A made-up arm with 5 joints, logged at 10 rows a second.
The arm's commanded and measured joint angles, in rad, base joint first. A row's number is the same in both.
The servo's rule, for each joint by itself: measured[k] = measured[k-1] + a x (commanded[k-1-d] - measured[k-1]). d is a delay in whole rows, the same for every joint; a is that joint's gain. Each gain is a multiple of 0.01, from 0.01 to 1. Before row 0 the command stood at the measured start. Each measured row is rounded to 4 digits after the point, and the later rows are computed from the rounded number. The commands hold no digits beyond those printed.
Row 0, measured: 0.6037 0.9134 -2.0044 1.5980 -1.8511
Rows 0 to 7, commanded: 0.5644 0.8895 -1.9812 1.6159 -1.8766; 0.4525 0.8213 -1.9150 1.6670 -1.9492; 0.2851 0.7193 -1.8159 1.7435 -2.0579; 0.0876 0.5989 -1.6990 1.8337 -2.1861; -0.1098 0.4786 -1.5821 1.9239 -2.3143; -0.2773 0.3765 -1.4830 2.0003 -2.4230; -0.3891 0.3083 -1.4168 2.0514 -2.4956; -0.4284 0.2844 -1.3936 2.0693 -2.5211
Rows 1 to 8, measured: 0.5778 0.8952 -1.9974 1.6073 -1.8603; 0.4951 0.8390 -1.9727 1.6383 -1.8923; 0.3565 0.7480 -1.9257 1.6930 -1.9519; 0.1790 0.6347 -1.8577 1.7662 -2.0362; -0.0116 0.5161 -1.7750 1.8482 -2.1363; -0.1870 0.4100 -1.6874 1.9273 -2.2395; -0.3204 0.3327 -1.6062 1.9918 -2.3317; -0.3917 0.2960 -1.5424 2.0321 -2.3999
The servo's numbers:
d 0
a 0.66 0.76 0.30 0.52 0.36

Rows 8 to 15, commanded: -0.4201 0.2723 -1.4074 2.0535 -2.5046; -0.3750 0.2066 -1.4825 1.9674 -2.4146; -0.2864 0.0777 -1.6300 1.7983 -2.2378; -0.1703 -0.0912 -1.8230 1.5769 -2.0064; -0.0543 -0.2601 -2.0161 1.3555 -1.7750; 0.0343 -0.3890 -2.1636 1.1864 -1.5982; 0.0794 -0.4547 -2.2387 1.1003 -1.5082; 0.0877 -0.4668 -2.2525 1.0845 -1.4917
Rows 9 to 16, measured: -0.4104 0.2780 -1.5019 2.0432 -2.4376; -0.3870 0.2237 -1.4961 2.0038 -2.4293; -0.3206 0.1127 -1.5363 1.8969 -2.3604; -0.2214 -0.0423 -1.6223 1.7305 -2.2330; -0.1111 -0.2078 -1.7404 1.5355 -2.0681; -0.0151 -0.3455 -1.8674 1.3540 -1.8989; 0.0473 -0.4285 -1.9788 1.2221 -1.7582; 0.0740 -0.4576 -2.0609 1.1505 -1.6623
